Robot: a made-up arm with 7 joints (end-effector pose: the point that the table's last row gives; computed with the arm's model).
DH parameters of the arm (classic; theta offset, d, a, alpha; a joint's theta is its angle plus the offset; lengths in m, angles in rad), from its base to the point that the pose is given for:
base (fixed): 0 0 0 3.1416
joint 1: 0 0.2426 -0.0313 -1.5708
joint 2: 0 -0.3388 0.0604 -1.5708
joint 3: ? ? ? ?
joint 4: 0 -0.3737 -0.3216 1.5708
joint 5: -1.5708 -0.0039 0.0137 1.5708
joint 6: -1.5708 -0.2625 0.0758 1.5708
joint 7: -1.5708 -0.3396 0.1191 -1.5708
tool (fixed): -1.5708 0.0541 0 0
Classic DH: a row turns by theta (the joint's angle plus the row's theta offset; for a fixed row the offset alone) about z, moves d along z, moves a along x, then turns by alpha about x.
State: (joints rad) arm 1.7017 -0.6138 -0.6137 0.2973 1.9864 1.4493 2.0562
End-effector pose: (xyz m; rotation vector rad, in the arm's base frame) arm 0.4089 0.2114 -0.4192 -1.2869 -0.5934 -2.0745
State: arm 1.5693 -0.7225 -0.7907 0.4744 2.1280 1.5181 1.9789
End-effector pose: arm 0.4115 0.2829 -0.4509 -1.4327 -0.2644 -2.2088
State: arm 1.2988 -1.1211 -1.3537 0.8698 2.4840 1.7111 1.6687
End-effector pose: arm 0.3595 0.5050 -0.5236 -2.0292 0.9429 -2.1814
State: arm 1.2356 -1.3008 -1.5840 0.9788 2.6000 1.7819 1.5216
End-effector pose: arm 0.3071 0.5911 -0.5328 2.0285 -1.2180 1.7172
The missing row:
joint 3: 1.5708 0.0796 0.0401 1.5708
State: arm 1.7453 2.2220 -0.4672 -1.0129 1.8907 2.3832 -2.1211
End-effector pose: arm 0.0638 0.2362 -0.8461 -1.3962 -0.6198 -0.4358
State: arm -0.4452 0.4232 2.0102 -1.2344 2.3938 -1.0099 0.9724
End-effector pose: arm -0.4008 -0.0976 0.3563 1.7650 0.0608 0.7734
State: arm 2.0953 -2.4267 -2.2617 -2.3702 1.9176 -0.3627 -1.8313
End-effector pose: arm 0.2510 -0.0252 -0.4222 1.9065 0.0752 -2.1419
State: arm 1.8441 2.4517 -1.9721 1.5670 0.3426 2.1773 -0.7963
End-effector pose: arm 0.3916 0.2899 -0.0371 -1.7163 0.8979 0.1062
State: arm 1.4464 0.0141 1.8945 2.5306 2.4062 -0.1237 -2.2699
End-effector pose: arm 0.2717 0.2544 -0.3062 -0.1038 1.7637 2.1357
